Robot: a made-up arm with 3 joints. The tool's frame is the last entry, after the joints. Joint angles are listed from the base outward. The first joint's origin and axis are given. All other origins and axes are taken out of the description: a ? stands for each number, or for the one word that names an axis. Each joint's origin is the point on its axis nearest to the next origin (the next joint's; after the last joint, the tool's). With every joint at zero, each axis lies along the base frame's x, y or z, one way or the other. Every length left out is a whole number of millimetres.
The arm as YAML. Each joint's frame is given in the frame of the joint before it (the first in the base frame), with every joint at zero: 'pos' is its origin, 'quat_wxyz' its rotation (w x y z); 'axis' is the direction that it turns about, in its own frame. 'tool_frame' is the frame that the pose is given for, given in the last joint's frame.
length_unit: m
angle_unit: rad
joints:
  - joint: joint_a
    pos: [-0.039, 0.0, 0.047]
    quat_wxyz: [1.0, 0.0, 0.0, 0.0]
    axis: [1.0, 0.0, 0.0]
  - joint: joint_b
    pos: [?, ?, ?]
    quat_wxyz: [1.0, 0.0, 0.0, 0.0]
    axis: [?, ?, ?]
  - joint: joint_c
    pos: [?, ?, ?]
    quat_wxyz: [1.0, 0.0, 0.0, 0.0]
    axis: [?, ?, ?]
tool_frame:
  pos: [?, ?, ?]
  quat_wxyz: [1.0, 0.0, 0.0, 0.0]
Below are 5 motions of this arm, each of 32 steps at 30 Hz.
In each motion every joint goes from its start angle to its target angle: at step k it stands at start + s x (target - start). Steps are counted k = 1, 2, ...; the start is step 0. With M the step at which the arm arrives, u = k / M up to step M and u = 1 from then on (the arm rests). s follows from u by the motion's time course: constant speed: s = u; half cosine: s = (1 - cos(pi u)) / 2; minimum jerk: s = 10 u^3 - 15 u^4 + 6 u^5.
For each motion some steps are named. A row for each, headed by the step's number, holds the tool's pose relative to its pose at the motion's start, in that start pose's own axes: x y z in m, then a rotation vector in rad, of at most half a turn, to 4 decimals.
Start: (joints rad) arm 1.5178 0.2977 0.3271
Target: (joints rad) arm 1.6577 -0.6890 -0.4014
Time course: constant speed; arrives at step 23
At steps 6, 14, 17, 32:
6: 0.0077 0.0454 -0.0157 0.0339 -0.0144 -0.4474
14: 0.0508 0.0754 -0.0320 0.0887 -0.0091 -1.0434
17: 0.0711 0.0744 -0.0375 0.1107 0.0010 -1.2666
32: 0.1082 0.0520 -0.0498 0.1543 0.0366 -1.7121

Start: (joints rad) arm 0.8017 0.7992 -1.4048
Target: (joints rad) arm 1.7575 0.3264 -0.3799
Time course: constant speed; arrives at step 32
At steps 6, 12, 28, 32:
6: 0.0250 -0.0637 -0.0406 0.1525 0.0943 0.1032
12: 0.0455 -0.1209 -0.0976 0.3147 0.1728 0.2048
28: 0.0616 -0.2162 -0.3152 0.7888 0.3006 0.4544
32: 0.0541 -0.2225 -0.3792 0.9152 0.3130 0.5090

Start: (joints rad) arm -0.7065 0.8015 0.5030
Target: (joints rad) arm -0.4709 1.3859 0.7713
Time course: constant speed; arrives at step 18
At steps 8, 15, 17, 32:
8: 0.0003 -0.0568 -0.0532 0.0081 -0.1050 0.3786
15: 0.0220 -0.0990 -0.0965 -0.0178 -0.1997 0.7083
17: 0.0315 -0.1090 -0.1075 -0.0311 -0.2265 0.8019
32: 0.0367 -0.1135 -0.1128 -0.0387 -0.2398 0.8487

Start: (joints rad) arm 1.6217 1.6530 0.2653
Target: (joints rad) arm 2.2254 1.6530 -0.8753
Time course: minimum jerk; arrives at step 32
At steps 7, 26, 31, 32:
7: -0.0023 0.0185 -0.0191 -0.0133 -0.0422 -0.0836
26: 0.0919 0.1469 -0.2067 0.1168 -0.5913 -1.0538
31: 0.1004 0.1483 -0.2123 0.1406 -0.6209 -1.1039
32: 0.1005 0.1483 -0.2124 0.1407 -0.6211 -1.1042

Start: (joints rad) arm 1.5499 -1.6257 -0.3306
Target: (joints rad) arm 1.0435 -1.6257 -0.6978
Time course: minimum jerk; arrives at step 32
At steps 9, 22, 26, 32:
9: -0.0122 0.0025 0.0253 0.0282 -0.0646 -0.0511
22: -0.0903 0.0010 0.1446 0.2129 -0.3583 -0.2967
26: -0.1091 -0.0021 0.1661 0.2572 -0.4101 -0.3425
32: -0.1164 -0.0035 0.1740 0.2744 -0.4289 -0.3593

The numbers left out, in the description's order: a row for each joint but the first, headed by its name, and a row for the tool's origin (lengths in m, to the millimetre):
joint_b: xyz 0.0 -0.371 0.241, axis 0.0 0.0 1.0
joint_c: xyz 0.135 -0.107 0.0, axis 0.0 0.0 1.0
tool: xyz -0.183 0.08 0.0

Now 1 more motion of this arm.
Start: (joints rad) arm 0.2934 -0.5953 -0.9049
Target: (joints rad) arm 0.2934 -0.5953 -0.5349
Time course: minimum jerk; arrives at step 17
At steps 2, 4, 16, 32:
2: -0.0004 -0.0009 0.0000 0.0000 0.0000 0.0050
4: -0.0025 -0.0060 0.0000 0.0000 0.0000 0.0328
16: -0.0165 -0.0715 0.0000 0.0000 0.0000 0.3693
32: -0.0165 -0.0716 0.0000 0.0000 0.0000 0.3700

